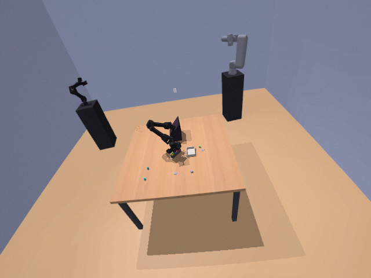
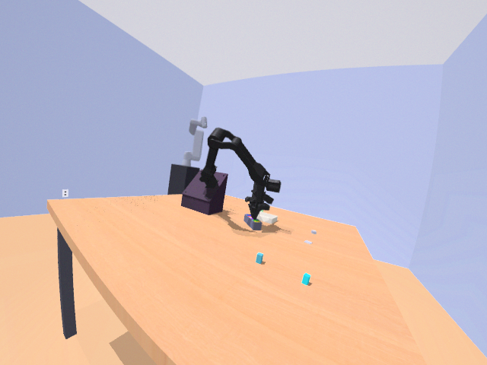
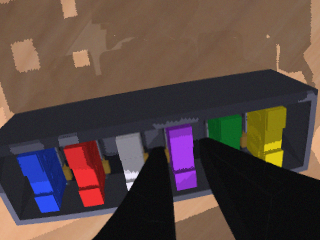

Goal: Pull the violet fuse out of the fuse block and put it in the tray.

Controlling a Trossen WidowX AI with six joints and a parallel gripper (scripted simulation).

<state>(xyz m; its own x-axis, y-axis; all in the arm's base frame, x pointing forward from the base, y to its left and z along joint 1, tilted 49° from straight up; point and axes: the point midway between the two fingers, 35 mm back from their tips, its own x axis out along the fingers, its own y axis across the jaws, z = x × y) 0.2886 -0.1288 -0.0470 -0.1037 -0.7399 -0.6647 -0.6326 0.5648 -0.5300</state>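
Right now my gripper tip is 20 mm short of the white tray, 180 mm to the right of it and 30 mm above it.
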